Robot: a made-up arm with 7 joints.
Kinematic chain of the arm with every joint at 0, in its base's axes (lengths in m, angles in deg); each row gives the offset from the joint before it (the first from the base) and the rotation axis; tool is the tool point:
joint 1: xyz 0 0 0 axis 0 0.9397 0.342
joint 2: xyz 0 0 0 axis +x
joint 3: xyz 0 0 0 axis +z
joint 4: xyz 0.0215 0 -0.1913 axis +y
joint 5: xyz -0.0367 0 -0.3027 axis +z
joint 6: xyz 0 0 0 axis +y
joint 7: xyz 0 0 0 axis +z
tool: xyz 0 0 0
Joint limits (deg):
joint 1: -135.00..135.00
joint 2: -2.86..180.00
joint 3: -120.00..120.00
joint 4: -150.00..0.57
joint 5: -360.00..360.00
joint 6: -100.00..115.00
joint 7: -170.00..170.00
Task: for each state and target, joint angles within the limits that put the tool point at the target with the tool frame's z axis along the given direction. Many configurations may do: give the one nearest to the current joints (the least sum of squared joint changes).
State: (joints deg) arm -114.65 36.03 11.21 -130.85 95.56 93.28 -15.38
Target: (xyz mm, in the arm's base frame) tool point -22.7 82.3 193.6 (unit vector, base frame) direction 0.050 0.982 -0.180
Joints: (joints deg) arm -87.92 10.24 41.80 -149.90 97.72 99.65 -15.38
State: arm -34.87 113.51 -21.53 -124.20 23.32 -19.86 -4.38
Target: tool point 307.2 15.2 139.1 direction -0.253 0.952 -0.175
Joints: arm -55.26 91.50 -28.65 -111.20 9.18 -33.94 -4.38
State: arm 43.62 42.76 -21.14 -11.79 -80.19 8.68 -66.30
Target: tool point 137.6 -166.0 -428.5 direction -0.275 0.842 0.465
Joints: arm 1.94 -2.86 -44.44 -44.85 -63.08 -25.97 -66.30
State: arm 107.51 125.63 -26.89 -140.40 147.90 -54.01 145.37
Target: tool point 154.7 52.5 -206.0 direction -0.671 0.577 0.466
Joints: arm 62.33 145.05 9.61 -134.58 109.30 -47.79 145.37
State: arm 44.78 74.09 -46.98 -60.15 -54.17 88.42 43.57
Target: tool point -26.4 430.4 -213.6 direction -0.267 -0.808 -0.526
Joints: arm 32.74 82.21 -35.19 -43.46 -42.85 74.72 43.57
